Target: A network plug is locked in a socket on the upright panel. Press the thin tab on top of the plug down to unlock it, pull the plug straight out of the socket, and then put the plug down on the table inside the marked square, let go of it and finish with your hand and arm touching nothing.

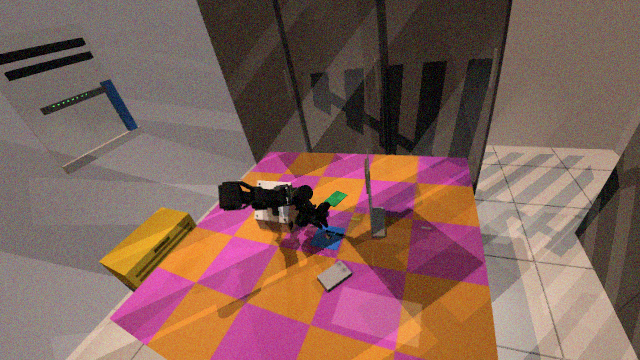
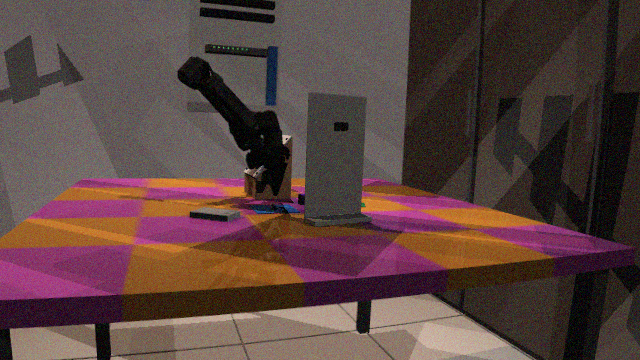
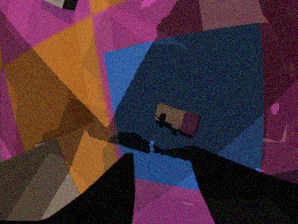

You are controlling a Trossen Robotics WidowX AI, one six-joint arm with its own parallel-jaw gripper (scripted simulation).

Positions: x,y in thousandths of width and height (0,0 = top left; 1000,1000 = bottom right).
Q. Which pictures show my gripper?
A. Image 1, image 2 and image 3: all of them.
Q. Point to a blue marked square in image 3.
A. At 733,333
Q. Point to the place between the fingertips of my gripper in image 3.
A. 549,708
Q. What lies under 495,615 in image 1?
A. My gripper.
